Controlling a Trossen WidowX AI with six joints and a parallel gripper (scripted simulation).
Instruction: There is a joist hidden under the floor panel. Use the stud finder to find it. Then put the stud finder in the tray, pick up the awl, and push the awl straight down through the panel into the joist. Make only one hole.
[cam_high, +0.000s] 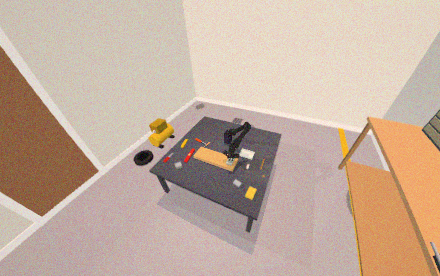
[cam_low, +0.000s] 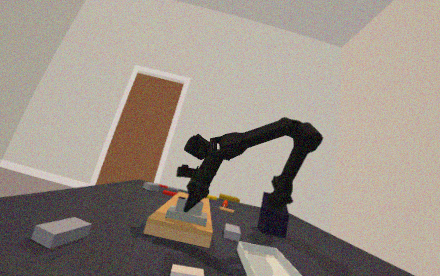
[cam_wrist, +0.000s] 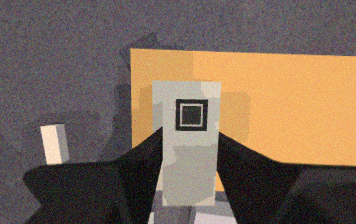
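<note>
Now: the white tray 240 mm behind my gripper tip, 100 mm to the left of it and 50 mm below it. Round my gripper tip: grey stud finder: 20 mm above; square light: 20 mm ahead, 30 mm above; white block: 60 mm behind, 200 mm to the left, 60 mm below.
</note>
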